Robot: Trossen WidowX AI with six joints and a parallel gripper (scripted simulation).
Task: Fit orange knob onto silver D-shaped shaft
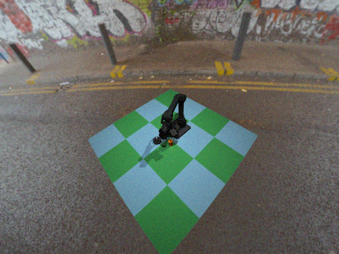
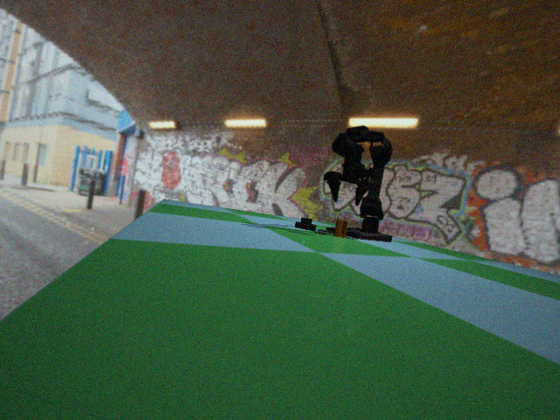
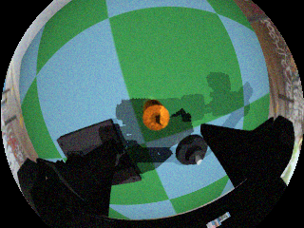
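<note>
My gripper tip is now 80 mm above the orange knob. The rest, counted from my gripper tip: dark round pedestal: 80 mm ahead, 120 mm to the right, 90 mm below.
</note>
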